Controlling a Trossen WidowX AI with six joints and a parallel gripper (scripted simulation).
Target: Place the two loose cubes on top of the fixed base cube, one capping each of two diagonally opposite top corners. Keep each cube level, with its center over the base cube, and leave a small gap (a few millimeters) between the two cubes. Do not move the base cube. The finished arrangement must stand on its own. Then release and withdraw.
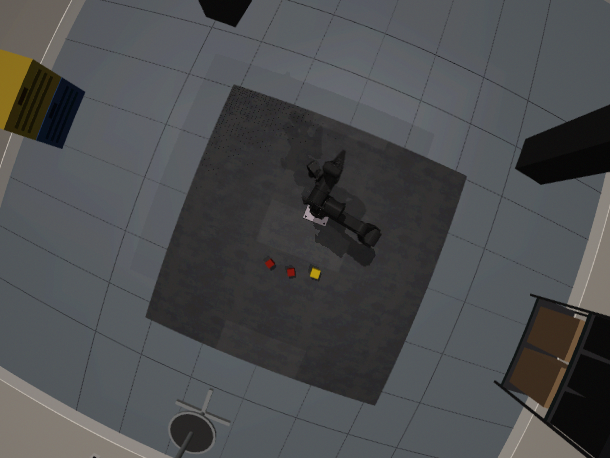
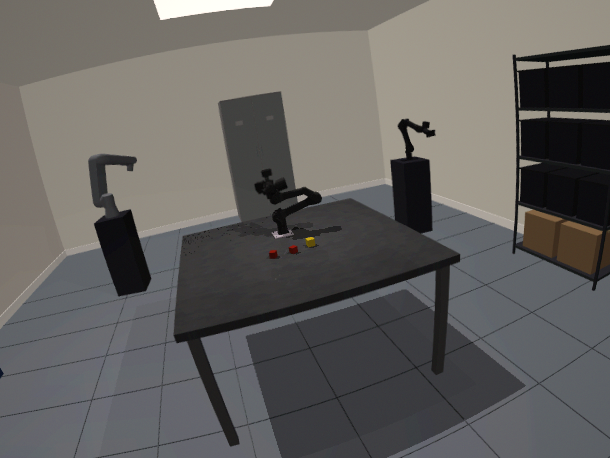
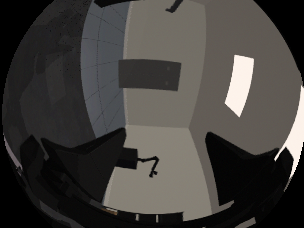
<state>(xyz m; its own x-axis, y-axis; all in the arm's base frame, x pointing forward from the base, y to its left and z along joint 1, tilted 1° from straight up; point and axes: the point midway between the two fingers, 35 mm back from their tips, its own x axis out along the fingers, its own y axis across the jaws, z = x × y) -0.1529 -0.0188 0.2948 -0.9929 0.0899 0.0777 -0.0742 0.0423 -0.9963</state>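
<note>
Now: gripper tip 47 cm short of the yellow base cube, 29 cm above it and 13 cm to the right of it.
</note>
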